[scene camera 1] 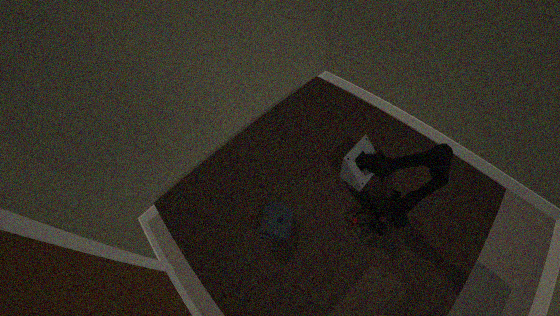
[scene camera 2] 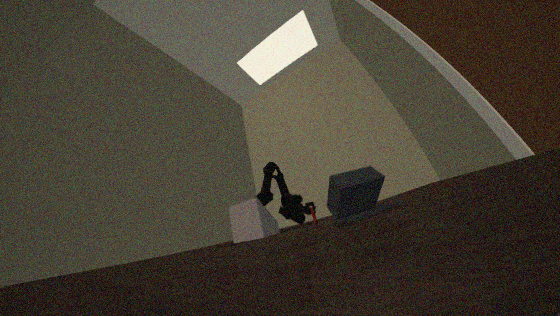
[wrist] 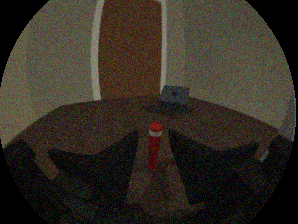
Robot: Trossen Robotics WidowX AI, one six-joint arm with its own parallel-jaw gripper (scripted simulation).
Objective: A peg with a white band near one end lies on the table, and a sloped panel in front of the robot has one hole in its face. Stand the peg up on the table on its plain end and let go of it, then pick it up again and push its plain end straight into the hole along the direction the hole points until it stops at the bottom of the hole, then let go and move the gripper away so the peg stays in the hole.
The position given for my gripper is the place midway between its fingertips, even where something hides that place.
In view: my gripper (wrist: pixel 153 132) and a blue-grey sloped panel (scene camera 2: pixel 351 192).
